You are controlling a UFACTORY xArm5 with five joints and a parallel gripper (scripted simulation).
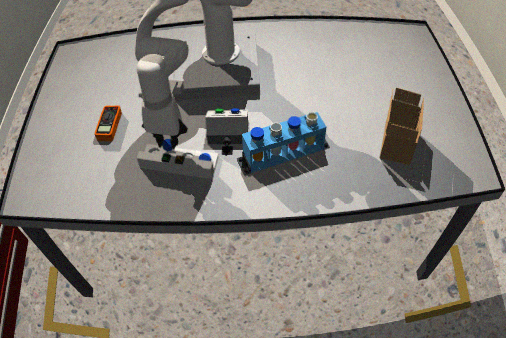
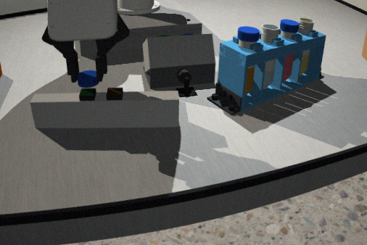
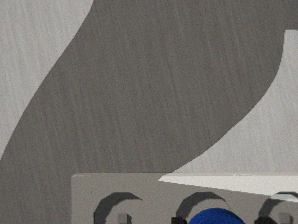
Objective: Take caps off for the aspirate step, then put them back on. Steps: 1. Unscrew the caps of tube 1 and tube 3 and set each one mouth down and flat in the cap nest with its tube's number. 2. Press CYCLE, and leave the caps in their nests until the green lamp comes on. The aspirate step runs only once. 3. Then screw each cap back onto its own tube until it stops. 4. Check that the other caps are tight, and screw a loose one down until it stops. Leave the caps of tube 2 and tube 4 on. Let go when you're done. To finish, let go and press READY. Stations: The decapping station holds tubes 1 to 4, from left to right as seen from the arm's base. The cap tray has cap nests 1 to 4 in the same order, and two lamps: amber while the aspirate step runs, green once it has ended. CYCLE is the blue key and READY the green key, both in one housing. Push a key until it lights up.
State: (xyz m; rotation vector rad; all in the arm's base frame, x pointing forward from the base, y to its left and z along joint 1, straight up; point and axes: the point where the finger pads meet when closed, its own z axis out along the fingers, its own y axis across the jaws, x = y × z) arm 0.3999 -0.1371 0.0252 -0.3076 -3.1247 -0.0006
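The blue key lies 110 mm behind my hand, 190 mm to the left of it and 10 mm below it. Round my hand: green key (110 mm behind, 140 mm to the left, 10 mm below); then grey key housing (90 mm behind, 170 mm to the left, 20 mm below); then blue cap (10 mm behind, 350 mm to the left, 40 mm above).
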